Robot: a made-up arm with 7 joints.
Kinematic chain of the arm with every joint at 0, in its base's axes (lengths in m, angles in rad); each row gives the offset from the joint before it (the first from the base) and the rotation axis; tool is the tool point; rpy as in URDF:
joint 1: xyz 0 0 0.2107 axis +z
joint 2: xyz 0 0 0 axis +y
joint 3: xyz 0 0 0.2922 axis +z
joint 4: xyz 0.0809 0 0 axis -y
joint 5: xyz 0.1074 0 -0.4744 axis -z
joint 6: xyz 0 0 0 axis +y
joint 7: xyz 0.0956 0 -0.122 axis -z
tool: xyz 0 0 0 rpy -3.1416 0 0
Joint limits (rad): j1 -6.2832..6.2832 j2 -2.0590..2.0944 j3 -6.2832..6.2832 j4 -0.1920..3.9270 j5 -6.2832..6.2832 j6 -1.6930..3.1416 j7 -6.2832..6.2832
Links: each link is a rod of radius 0.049 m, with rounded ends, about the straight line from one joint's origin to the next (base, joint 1, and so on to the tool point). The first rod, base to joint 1, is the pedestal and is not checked.
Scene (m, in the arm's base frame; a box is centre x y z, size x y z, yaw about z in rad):
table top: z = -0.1
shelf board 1: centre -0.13 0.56 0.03 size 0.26 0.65 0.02 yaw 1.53
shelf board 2: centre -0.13 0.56 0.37 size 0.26 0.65 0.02 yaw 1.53
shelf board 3: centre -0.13 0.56 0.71 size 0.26 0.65 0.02 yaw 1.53
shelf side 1: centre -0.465 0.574 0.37 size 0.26 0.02 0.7 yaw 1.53
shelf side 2: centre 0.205 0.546 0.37 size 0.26 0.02 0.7 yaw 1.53
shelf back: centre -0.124 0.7 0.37 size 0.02 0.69 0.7 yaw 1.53
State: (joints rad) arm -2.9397 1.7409 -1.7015 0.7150 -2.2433 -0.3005 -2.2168
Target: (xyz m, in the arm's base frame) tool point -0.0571 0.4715 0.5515
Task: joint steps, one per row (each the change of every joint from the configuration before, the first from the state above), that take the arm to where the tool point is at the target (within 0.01 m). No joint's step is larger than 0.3 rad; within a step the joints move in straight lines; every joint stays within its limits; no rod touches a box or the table.
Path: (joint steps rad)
1: 0.0215 0.1178 0.0062 -0.2196 -0.0257 -0.1498 -0.0224
2: 0.0215 0.1179 0.0061 -0.2195 -0.0256 -0.1497 -0.0225
3: 0.0215 0.1178 0.0062 -0.2196 -0.0257 -0.1498 -0.0224
4: 0.0174 -0.0348 -0.2260 0.1397 -0.0247 0.1033 0.0168
5: 0.0174 -0.0348 -0.2260 0.1398 -0.0247 0.1033 0.0168
6: 0.0174 -0.0348 -0.2260 0.1397 -0.0247 0.1033 0.0169
7: 0.0173 -0.0348 -0.2261 0.1398 -0.0248 0.1034 0.0168
8: -0.1135 -0.1442 0.1296 0.1578 0.0752 0.1354 0.0000
9: -0.1136 -0.1442 0.1296 0.1579 0.0751 0.1355 0.0000

